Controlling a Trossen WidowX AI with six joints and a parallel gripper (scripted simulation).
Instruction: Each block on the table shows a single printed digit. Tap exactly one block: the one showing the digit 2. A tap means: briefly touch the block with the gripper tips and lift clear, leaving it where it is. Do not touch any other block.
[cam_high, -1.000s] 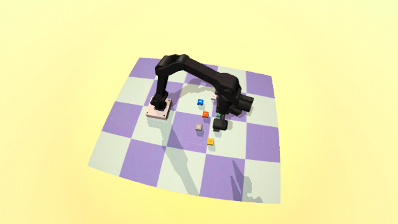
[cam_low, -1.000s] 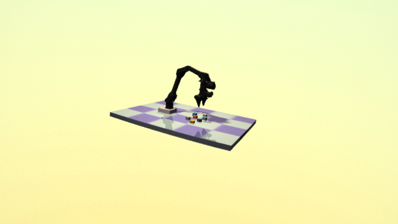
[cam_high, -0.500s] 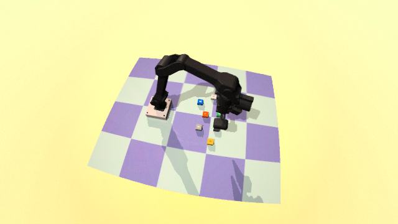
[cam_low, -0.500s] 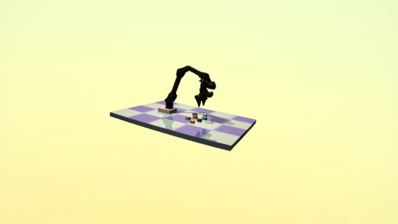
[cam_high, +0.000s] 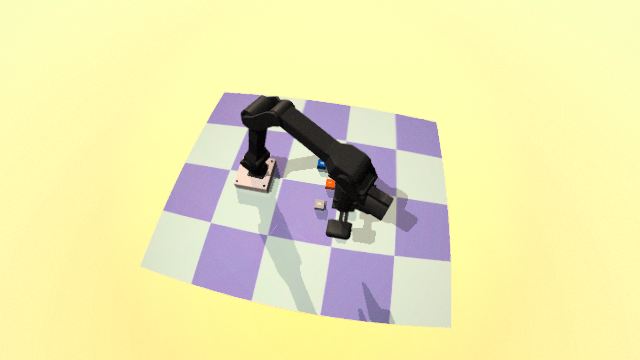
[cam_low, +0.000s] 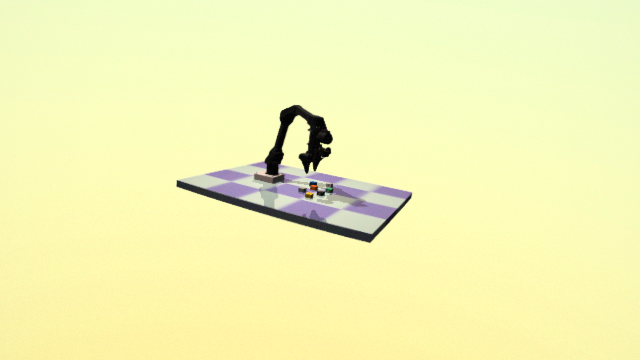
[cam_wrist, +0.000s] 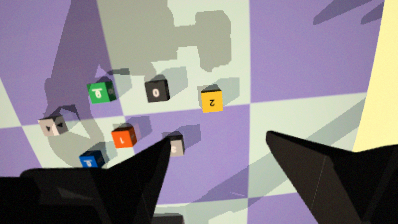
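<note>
Now: gripper tip 1 cm short of the yellow block, 1 cm to the left of it and 11 cm above it. The rest, counted from my gripper tip: orange block: 5 cm behind, 15 cm to the left, 11 cm below; green block: 3 cm ahead, 18 cm to the left, 11 cm below; grey block: 7 cm behind, 6 cm to the left, 11 cm below.
</note>
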